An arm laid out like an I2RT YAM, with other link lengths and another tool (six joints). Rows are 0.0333 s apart.
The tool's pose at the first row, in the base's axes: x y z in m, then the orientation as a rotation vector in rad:
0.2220 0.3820 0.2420 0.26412 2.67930 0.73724
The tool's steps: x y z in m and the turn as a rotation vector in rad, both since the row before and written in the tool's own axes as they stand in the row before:
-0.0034 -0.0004 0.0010 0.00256 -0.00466 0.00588
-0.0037 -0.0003 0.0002 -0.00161 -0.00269 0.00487
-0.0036 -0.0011 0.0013 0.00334 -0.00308 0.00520
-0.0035 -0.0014 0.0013 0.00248 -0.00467 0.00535
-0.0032 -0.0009 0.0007 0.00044 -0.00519 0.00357
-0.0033 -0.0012 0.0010 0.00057 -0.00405 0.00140
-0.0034 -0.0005 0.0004 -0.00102 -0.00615 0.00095
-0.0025 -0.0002 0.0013 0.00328 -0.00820 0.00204
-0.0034 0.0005 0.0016 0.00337 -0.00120 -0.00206
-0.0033 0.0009 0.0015 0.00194 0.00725 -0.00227
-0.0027 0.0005 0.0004 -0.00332 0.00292 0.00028
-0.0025 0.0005 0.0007 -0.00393 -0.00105 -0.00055
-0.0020 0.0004 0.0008 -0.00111 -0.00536 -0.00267
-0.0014 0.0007 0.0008 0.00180 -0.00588 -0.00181
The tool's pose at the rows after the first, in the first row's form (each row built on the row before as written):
0.2255 0.3812 0.2419 0.27415 2.67636 0.73411
0.2290 0.3800 0.2426 0.28114 2.67337 0.73681
0.2327 0.3787 0.2420 0.28996 2.67219 0.73296
0.2363 0.3771 0.2412 0.29921 2.66912 0.72975
0.2394 0.3757 0.2411 0.30565 2.66457 0.72850
0.2427 0.3742 0.2406 0.30885 2.66106 0.72680
0.2459 0.3729 0.2410 0.31161 2.65486 0.72633
0.2487 0.3726 0.2406 0.31756 2.64866 0.71989
0.2525 0.3727 0.2406 0.31605 2.64896 0.71444
0.2562 0.3731 0.2409 0.31151 2.65658 0.71366
0.2589 0.3729 0.2416 0.31018 2.65788 0.71908
0.2615 0.3729 0.2420 0.30867 2.65515 0.72369
0.2637 0.3730 0.2422 0.30629 2.64954 0.72249
0.2654 0.3735 0.2423 0.30601 2.64474 0.71759

